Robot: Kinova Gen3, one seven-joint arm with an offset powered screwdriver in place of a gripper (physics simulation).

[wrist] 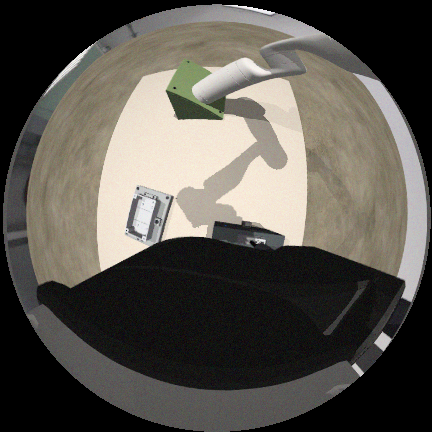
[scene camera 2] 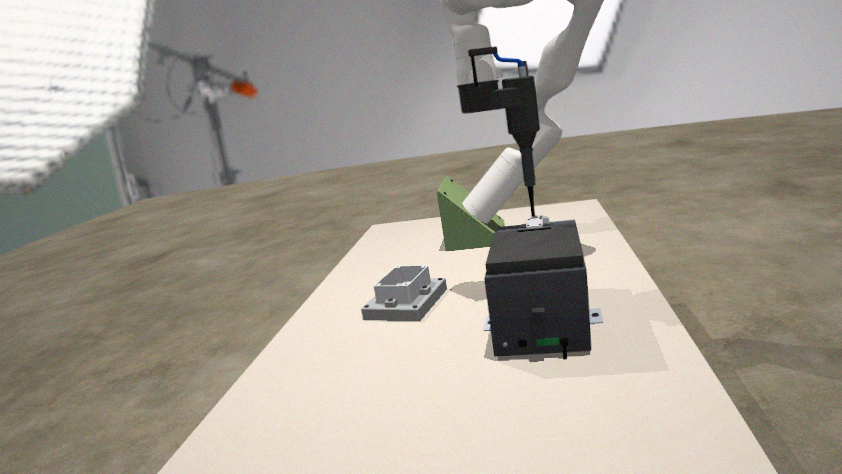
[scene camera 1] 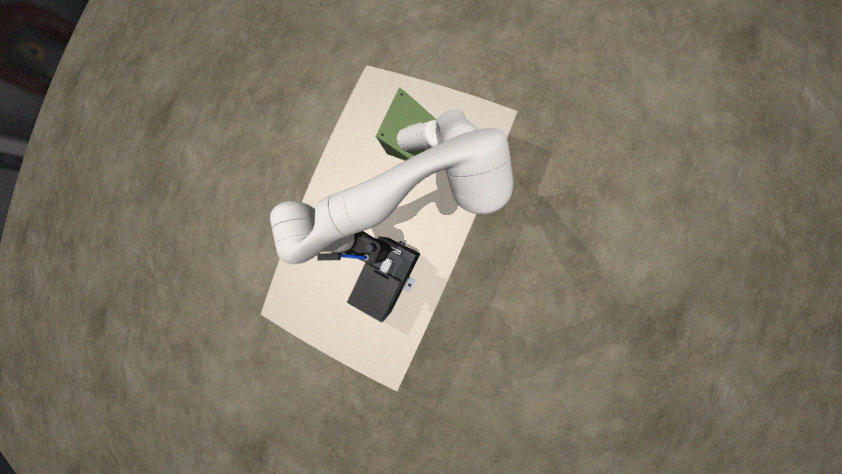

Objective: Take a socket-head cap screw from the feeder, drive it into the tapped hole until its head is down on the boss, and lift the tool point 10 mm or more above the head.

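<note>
The black box-shaped screw feeder (scene camera 1: 372,291) (scene camera 2: 536,294) (wrist: 227,233) stands on the pale board. My screwdriver, the gripper (scene camera 2: 533,216), is upright, its thin bit reaching down to the small light pick-up block (scene camera 2: 535,222) on the feeder's far side. Whether the tip touches it cannot be told. No screw can be made out at the tip; in scene camera 1 the tool body hides the tip. The grey open-topped housing (scene camera 2: 391,294) (wrist: 143,212), with small corner bosses, sits on a grey base plate (scene camera 2: 391,314) (wrist: 163,215). Which hole is tapped is too small to tell.
The green wedge mount (scene camera 1: 402,114) (scene camera 2: 462,226) (wrist: 190,75) carries the white arm (scene camera 1: 377,191) (scene camera 2: 492,187) (wrist: 225,81) at the board's far end. The arm passes above the pale board (scene camera 1: 335,158) (scene camera 2: 353,400) (wrist: 150,135). Metal tabs (scene camera 1: 408,284) (scene camera 2: 596,315) stick out beside the feeder.
</note>
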